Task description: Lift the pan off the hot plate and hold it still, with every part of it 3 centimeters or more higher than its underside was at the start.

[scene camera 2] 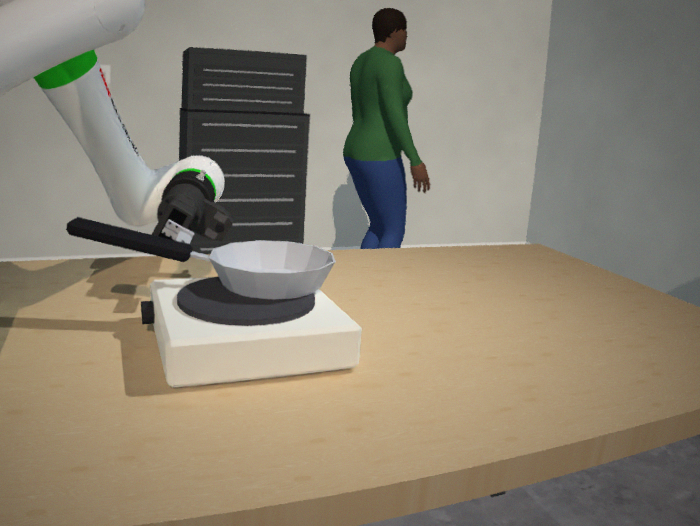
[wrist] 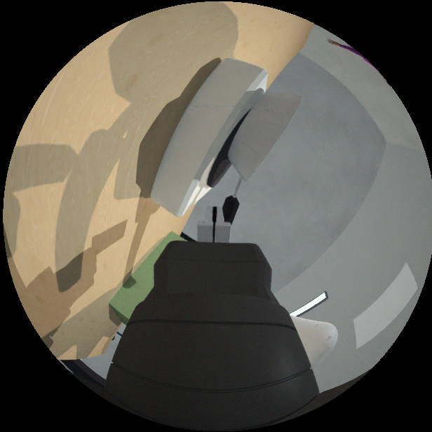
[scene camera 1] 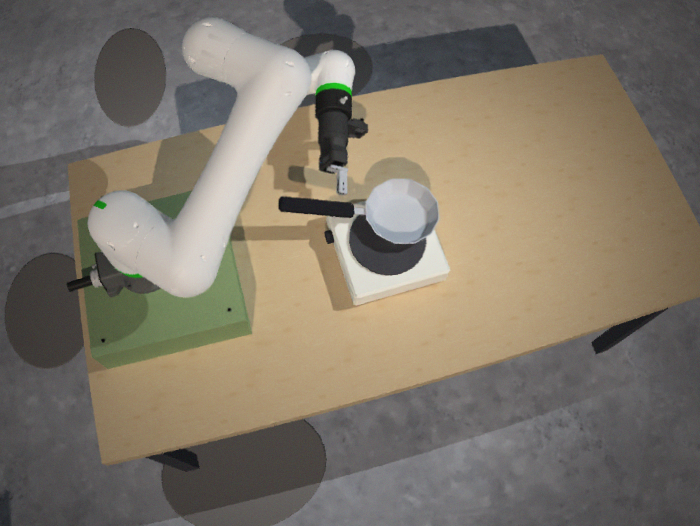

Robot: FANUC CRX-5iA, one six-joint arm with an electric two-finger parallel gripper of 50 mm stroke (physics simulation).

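Frame: origin at the arm's base, x left, y down, z back, level; millimetres.
Seen in the pictures: gripper, between the fingertips: (scene camera 1: 341,193).
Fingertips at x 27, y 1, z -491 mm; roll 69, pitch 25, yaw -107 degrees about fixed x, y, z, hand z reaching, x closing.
Offsets run from my fingertips to a thing's top centre. "spot": to the spot under its first point. Level surfaces: height alone.
A light grey faceted pan (scene camera 1: 401,212) (scene camera 2: 271,271) (wrist: 265,132) is over the back part of the dark round disc {dx -133, dy +30, dz -62 mm} (scene camera 1: 384,259) (scene camera 2: 215,305) on the white hot plate {spot: dx -245, dy +38, dz -149 mm} (scene camera 1: 435,270) (scene camera 2: 260,356) (wrist: 200,130). Whether its underside touches the disc I cannot tell for sure. Its black handle {dx -30, dy -56, dz +73 mm} (scene camera 1: 315,207) (scene camera 2: 130,238) (wrist: 230,209) points left and slopes upward away from the bowl. My gripper (scene camera 1: 342,190) (wrist: 214,215) is shut and empty. It is behind the handle, near the handle's bowl end; in scene camera 2 the handle partly hides the fingers.
The hot plate stands on the wooden table {dy +103 mm} (scene camera 1: 537,169) (scene camera 2: 481,367), with a black knob {dx -68, dy +52, dz +55 mm} (scene camera 1: 329,236) (scene camera 2: 147,312) on its left side. The green robot base (scene camera 1: 186,322) (wrist: 142,280) is at the table's left. A person (scene camera 2: 379,113) and a dark cabinet (scene camera 2: 243,169) are in the background.
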